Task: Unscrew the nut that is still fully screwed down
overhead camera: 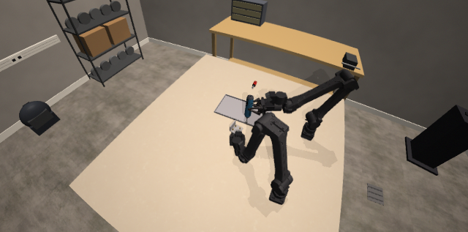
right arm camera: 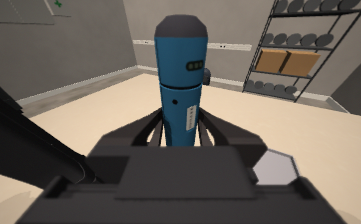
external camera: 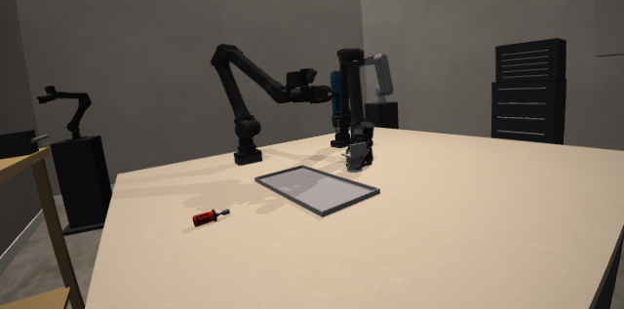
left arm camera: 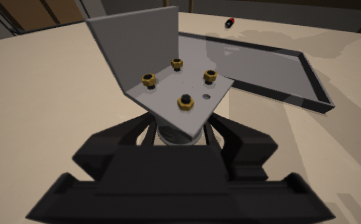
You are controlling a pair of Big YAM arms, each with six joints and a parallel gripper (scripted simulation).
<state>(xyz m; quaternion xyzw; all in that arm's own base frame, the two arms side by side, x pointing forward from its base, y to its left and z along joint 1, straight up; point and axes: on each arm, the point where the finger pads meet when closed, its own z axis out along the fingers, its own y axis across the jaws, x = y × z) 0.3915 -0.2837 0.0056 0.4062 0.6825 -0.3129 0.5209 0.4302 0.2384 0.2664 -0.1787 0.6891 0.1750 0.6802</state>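
Right now my left hand is 1 cm below the joint module. The rest, counted from my left hand: red-handled tool 55 cm to the right, 17 cm ahead, 1 cm below; bracket 5 cm above; grey tray 22 cm to the right, 7 cm ahead, 2 cm below.
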